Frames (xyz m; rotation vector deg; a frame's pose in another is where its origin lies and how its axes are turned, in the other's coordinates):
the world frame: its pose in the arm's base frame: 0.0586 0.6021 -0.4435 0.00 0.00 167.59
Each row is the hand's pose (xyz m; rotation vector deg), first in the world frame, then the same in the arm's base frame.
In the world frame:
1: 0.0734 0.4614 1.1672 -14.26 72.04 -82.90
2: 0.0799 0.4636 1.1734 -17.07 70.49 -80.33
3: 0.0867 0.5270 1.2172 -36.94 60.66 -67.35
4: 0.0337 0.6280 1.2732 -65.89 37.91 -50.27
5: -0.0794 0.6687 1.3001 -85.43 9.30 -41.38
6: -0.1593 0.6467 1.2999 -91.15 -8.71 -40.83
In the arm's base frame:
1: -0.1122 0.1673 0.7237 -70.09 -6.12 64.25
2: -0.1191 0.1665 0.7299 -69.77 -9.07 67.09
3: -0.1393 0.1060 0.7737 -66.15 -31.04 79.72
4: -0.1093 -0.0040 0.8297 -49.36 -67.64 91.85
5: -0.0076 -0.0680 0.8566 -20.85 -94.68 92.33
6: 0.0752 -0.0637 0.8564 -1.34 -102.54 88.30

